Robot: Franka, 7 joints.
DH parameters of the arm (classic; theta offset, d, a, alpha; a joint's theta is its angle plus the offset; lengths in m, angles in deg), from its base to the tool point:
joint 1: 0 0.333 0 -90
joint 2: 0 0 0 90
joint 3: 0 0.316 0.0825 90
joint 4: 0 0 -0.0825 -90
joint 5: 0 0.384 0 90
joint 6: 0 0 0.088 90
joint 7: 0 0.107 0 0
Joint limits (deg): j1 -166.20..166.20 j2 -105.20..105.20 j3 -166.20..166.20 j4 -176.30..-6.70 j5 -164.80..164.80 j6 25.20..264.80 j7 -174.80..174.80
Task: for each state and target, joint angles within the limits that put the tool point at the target. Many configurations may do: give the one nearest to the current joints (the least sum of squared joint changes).
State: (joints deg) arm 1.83 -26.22 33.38 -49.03 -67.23 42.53 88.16
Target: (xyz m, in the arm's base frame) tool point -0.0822 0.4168 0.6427
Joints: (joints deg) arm 10.20 -33.55 80.89 -95.96 -44.25 43.40 88.16
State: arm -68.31 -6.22 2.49 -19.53 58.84 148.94 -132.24
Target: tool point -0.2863 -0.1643 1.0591
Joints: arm -84.25 -25.08 -30.47 -68.26 66.06 159.80 -132.24
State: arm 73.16 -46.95 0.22 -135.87 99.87 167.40 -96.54
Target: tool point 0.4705 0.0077 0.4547
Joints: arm 47.69 -20.99 -36.89 -136.79 98.00 169.90 -96.54
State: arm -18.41 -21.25 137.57 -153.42 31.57 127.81 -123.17
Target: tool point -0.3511 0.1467 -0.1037
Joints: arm -2.79 -62.07 166.20 -120.74 32.82 135.72 -123.17
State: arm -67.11 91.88 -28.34 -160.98 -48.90 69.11 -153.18
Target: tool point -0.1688 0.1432 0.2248
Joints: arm -85.18 104.00 -23.58 -166.02 -46.48 81.76 -153.18
